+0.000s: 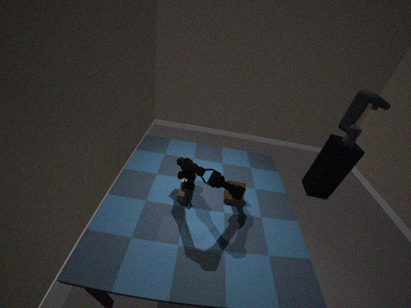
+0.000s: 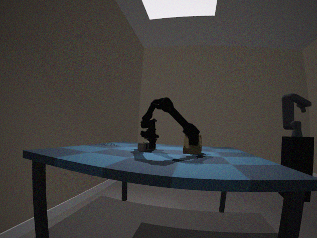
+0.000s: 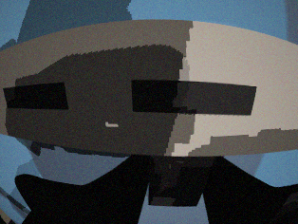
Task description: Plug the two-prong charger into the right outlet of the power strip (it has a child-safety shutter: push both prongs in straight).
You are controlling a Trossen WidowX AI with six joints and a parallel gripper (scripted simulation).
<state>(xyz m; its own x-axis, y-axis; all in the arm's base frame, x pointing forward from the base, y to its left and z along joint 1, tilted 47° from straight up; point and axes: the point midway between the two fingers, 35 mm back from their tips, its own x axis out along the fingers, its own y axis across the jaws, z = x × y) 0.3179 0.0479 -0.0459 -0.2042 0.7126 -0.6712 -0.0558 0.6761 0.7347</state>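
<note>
My gripper tip is now 2 cm short of the dark two-prong charger and 1 cm below it.
</note>
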